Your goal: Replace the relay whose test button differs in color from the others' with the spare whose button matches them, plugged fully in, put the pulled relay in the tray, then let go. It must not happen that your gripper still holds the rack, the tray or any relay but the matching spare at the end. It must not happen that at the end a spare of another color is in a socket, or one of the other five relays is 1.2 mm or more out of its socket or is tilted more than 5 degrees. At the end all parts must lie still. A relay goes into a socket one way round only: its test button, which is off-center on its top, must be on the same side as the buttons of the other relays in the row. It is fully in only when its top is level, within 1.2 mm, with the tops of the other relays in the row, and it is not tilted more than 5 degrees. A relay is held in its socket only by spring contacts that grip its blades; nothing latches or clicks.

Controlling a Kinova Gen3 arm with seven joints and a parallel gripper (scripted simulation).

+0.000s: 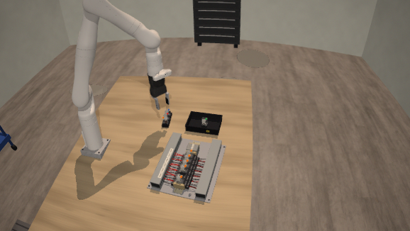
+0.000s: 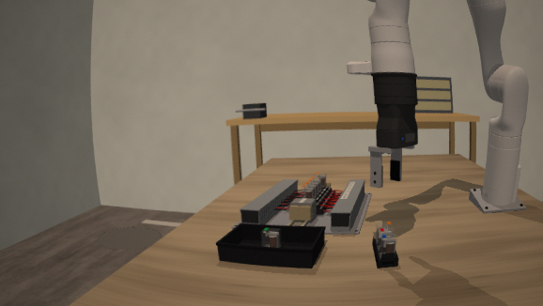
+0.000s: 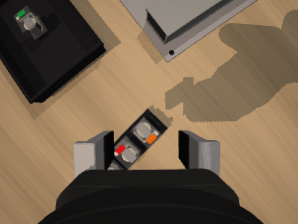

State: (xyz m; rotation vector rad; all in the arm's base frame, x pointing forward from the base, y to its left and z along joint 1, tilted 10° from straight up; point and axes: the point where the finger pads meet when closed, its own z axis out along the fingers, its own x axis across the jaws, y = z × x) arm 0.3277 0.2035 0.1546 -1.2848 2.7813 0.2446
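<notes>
My gripper is now 130 mm above the spare holder and 30 mm to the right of it. From my hand the other things lie so: spare relay (110 mm below, 60 mm to the left, 10 mm behind); then black tray (190 mm ahead, 120 mm below, 20 mm to the left).
</notes>
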